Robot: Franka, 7 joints.
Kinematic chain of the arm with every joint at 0, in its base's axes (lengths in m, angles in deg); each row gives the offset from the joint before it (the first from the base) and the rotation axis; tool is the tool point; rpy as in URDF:
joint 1: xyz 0 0 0.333 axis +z
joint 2: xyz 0 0 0 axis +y
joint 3: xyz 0 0 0.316 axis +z
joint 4: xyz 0.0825 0 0 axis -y
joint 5: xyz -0.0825 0 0.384 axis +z
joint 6: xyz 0 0 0 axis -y
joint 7: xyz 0.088 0 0 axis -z
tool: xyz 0 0 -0.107 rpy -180 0 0
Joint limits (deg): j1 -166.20..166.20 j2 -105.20..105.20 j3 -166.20..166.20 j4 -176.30..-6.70 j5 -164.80..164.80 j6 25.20..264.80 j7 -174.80..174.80
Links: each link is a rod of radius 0.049 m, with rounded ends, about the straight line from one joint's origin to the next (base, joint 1, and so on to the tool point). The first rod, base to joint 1, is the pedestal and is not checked.
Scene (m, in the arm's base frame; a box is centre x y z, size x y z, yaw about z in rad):
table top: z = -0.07
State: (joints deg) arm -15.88 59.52 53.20 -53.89 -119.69 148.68 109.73
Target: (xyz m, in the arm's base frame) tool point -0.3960 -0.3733 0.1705
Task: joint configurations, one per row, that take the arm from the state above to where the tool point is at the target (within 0.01 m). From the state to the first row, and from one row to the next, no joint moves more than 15 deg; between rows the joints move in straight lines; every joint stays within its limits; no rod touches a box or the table.
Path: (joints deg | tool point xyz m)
1: -26.88 55.96 39.62 -63.98 -119.56 147.28 109.73 | 0.8015 -0.0234 0.3519
2: -37.88 52.41 26.05 -74.07 -119.43 145.89 109.73 | 0.7325 -0.2436 0.2606
3: -48.88 48.85 12.47 -84.16 -119.29 144.49 109.73 | 0.5741 -0.4503 0.1914
4: -59.89 45.30 -1.11 -94.25 -119.16 143.10 109.73 | 0.3366 -0.5933 0.1507
5: -70.89 41.74 -14.68 -104.34 -119.03 141.70 109.73 | 0.0582 -0.6323 0.1384
6: -81.89 38.19 -28.26 -114.43 -118.90 140.31 109.73 | -0.2051 -0.5528 0.1483
7: -92.89 34.63 -41.83 -124.51 -118.77 138.91 109.73 | -0.3960 -0.3734 0.1705

